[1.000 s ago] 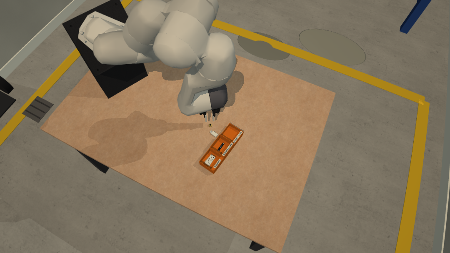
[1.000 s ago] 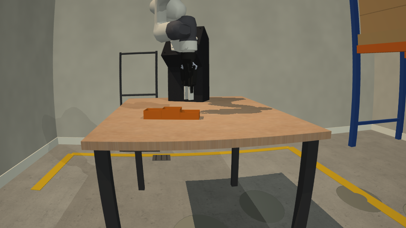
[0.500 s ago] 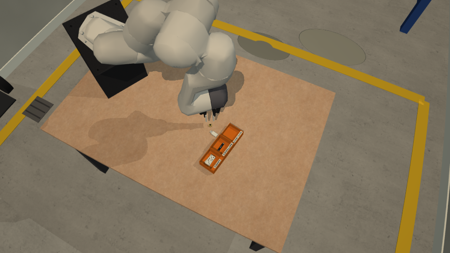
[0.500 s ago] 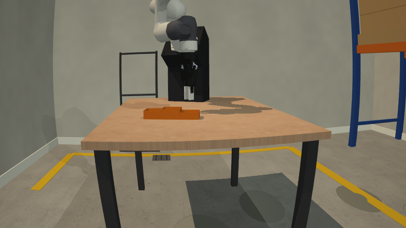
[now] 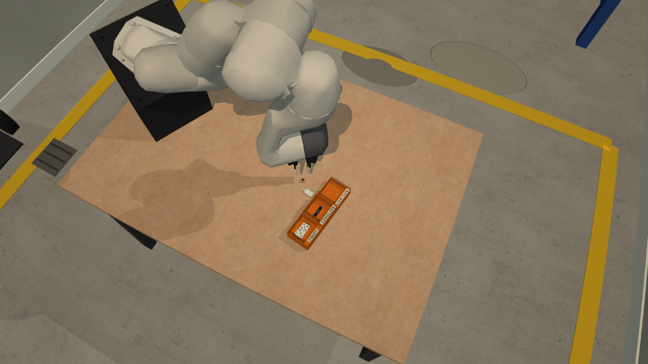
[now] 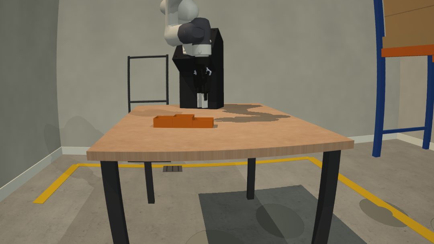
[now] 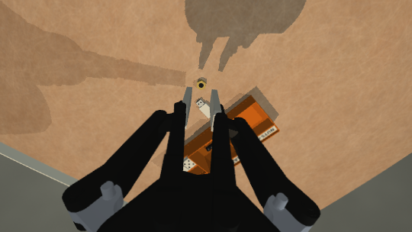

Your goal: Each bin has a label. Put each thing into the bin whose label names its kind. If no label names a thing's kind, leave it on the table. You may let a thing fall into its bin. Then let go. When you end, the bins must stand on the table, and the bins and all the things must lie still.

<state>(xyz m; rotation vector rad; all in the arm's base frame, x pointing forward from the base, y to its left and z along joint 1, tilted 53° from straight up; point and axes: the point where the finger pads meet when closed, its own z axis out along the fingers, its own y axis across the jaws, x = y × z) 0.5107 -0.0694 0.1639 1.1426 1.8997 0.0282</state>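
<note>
Now: the brass nut 10 cm below my hand. The rest, counted from my hand: black battery: 11 cm to the right, 9 cm below, 7 cm ahead; white USB stick: 10 cm below, 4 cm to the right, 2 cm ahead.
</note>
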